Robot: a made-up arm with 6 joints.
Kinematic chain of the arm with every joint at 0, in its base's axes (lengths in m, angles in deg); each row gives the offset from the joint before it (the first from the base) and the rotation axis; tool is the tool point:
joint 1: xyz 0 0 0.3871 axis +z
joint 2: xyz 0 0 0 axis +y
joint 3: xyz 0 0 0.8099 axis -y
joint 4: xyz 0 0 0 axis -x
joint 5: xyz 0.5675 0 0 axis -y
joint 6: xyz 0 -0.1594 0 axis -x
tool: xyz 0 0 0
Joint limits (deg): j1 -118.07..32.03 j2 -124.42..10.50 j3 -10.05..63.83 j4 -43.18..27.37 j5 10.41..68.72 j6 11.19..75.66
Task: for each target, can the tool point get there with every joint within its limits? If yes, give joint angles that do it. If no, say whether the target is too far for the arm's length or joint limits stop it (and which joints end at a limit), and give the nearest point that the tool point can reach.
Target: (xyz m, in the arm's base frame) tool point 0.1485 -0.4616 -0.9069
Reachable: no: joint limits stop it (at a limit: joint 1, joint 2, joint 3, joint 4) | nearest point -0.9585 -0.7666 -0.2247 | short by 1.336 m
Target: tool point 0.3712 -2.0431 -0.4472
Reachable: no: too far | nearest point -0.9559 -0.7829 -0.1809 | short by 1.849 m
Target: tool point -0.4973 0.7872 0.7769
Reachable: yes | joints -67.56 -101.68 1.84 -3.08 21.89 62.43
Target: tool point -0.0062 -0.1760 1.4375
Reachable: yes | joints -30.13 -27.77 11.77 -12.93 52.60 65.05
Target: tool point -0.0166 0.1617 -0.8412
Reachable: no: joint limits stop it (at a limit: joint 2, joint 3, joint 4) | nearest point -0.1253 1.2210 -0.2247 | short by 1.230 m
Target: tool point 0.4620 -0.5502 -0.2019
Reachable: no: joint limits stop it (at a limit: joint 2, joint 3, joint 4) | nearest point 0.4187 -0.4987 0.8821 | short by 1.086 m
